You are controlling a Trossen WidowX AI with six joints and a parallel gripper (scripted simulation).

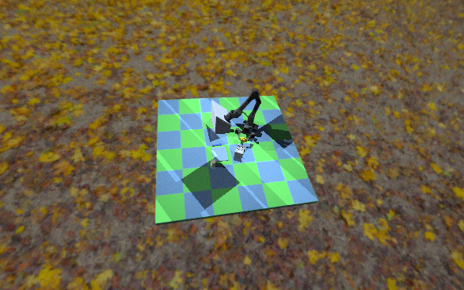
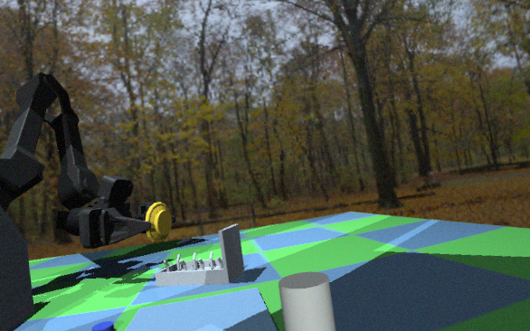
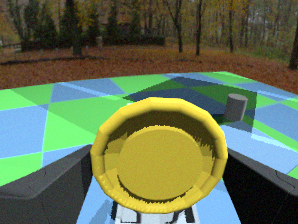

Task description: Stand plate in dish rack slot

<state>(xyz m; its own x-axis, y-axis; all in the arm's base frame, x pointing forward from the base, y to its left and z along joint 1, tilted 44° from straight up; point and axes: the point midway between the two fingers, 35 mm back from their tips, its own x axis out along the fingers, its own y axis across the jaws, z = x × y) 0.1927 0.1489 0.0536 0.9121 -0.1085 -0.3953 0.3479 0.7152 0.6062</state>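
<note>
Right now the dish rack is 80 mm below my gripper tip, 60 mm ahead of it and 30 mm to the right of it. The rest, counted from my gripper tip: white cylinder 280 mm to the right, 180 mm ahead, 80 mm below; yellow plate 10 mm behind; blue spoon 220 mm to the right, 100 mm below, 30 mm behind.
</note>
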